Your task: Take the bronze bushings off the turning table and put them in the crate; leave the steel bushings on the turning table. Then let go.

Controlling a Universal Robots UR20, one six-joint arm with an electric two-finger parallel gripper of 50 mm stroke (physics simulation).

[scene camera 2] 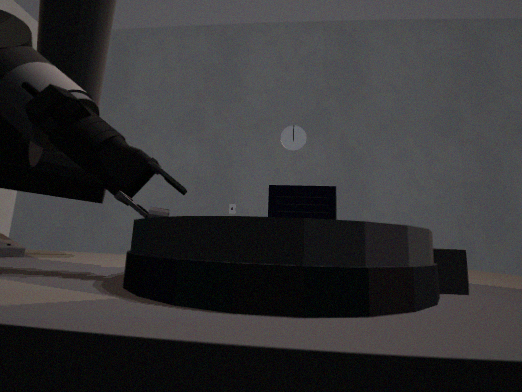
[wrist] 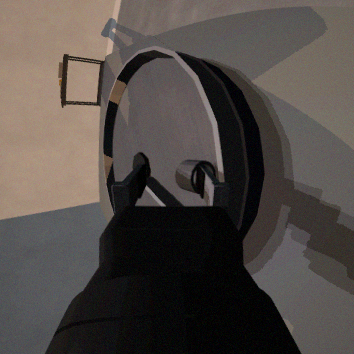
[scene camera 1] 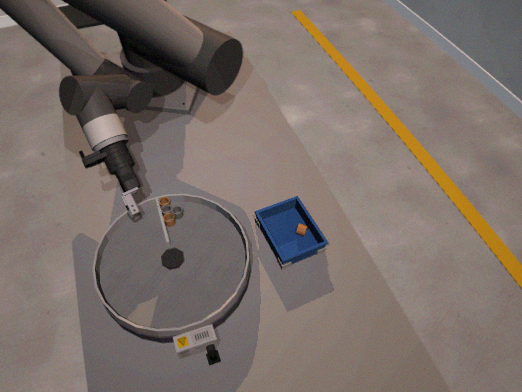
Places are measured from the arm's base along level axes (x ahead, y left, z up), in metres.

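Where they show: gripper, fingertip midpoint: [scene camera 2: 171, 207] [wrist: 170, 174] [scene camera 1: 134, 214]; arm's base, link origin: [scene camera 1: 157, 76].
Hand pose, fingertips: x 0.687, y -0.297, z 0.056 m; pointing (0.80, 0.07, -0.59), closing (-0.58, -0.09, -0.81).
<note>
Things, the pixels of their top centre, and the offset from my fingertips. "spot": a spot on its surface instead.
- grey steel bushing, top centre: [wrist: 181, 178] [scene camera 2: 159, 207] [scene camera 1: 132, 210] dx -0.016, dy -0.002, dz -0.001 m
- bronze bushing, top centre: [scene camera 1: 302, 226] dx +0.225, dy +0.429, dz -0.066 m
- blue crate, top centre: [scene camera 1: 290, 226] dx +0.215, dy +0.393, dz -0.052 m
- divider bar, surface spot: [scene camera 1: 163, 225] spot: dx +0.057, dy +0.061, dz -0.024 m
- dark hub, top centre: [wrist: 138, 168] [scene camera 1: 172, 257] dx +0.157, dy +0.047, dz -0.041 m
- white box with a warning label, surface spot: [scene camera 1: 195, 338] spot: dx +0.390, dy +0.015, dz -0.044 m
My gripper [scene camera 1: 132, 207] [scene camera 2: 167, 202] [wrist: 170, 174] is open at the near-arm rim of the turning table [scene camera 1: 210, 280] [scene camera 2: 250, 240] [wrist: 165, 100]. A grey steel bushing [scene camera 1: 134, 217] [scene camera 2: 159, 212] [wrist: 185, 175] sits around the tip of one finger; it is not clamped between the two. Two bronze bushings [scene camera 1: 164, 201] [scene camera 1: 169, 220] stand on the table beside the divider bar, with two steel bushings [scene camera 1: 166, 210] [scene camera 1: 178, 212] close by them. One bronze bushing [scene camera 1: 301, 229] lies in the blue crate [scene camera 1: 276, 205].
The divider bar [scene camera 1: 163, 225] runs from the table's rim towards the dark hub [scene camera 1: 172, 258]. A raised rim surrounds the turning table. A white box with a warning label [scene camera 1: 195, 338] is at the rim opposite the arm. The crate stands apart, to the right in scene camera 1.
</note>
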